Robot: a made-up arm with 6 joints.
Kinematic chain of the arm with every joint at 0, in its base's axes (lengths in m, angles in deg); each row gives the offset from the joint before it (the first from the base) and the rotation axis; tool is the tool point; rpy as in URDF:
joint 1: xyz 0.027 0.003 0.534 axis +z
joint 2: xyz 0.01 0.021 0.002 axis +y
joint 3: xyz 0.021 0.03 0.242 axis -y
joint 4: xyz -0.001 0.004 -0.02 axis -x
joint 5: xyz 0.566 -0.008 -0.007 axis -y
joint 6: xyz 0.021 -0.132 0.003 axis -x
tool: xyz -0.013 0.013 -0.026 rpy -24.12 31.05 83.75
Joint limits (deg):
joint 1: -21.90..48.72
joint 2: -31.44..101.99
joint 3: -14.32..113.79
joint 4: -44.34..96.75
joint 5: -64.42..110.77
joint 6: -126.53..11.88
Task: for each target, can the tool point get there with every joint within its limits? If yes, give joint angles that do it. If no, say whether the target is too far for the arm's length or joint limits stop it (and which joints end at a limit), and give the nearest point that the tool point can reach.
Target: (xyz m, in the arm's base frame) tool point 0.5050 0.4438 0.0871
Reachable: yes | joints 39.80 91.42 35.83 83.92 0.41 -50.32
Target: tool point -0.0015 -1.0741 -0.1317
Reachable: no: too far | nearest point 0.3364 -0.2094 -0.0913 | short by 0.929 m
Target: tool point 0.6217 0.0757 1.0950
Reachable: yes | joints 9.74 58.45 103.04 46.46 63.61 -29.40
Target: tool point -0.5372 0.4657 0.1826
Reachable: no: joint limits stop it (at a limit: joint 1, joint 2, joint 3, joint 4, joint 6) | nearest point -0.1019 0.0367 0.0151 | short by 0.634 m
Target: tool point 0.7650 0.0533 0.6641
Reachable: yes | joints 7.79 34.38 34.37 -19.37 64.14 -44.96
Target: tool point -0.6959 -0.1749 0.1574
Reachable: no: joint limits stop it (at a limit: joint 2, joint 3, joint 4, joint 6) | nearest point -0.1037 -0.0292 0.0107 | short by 0.627 m
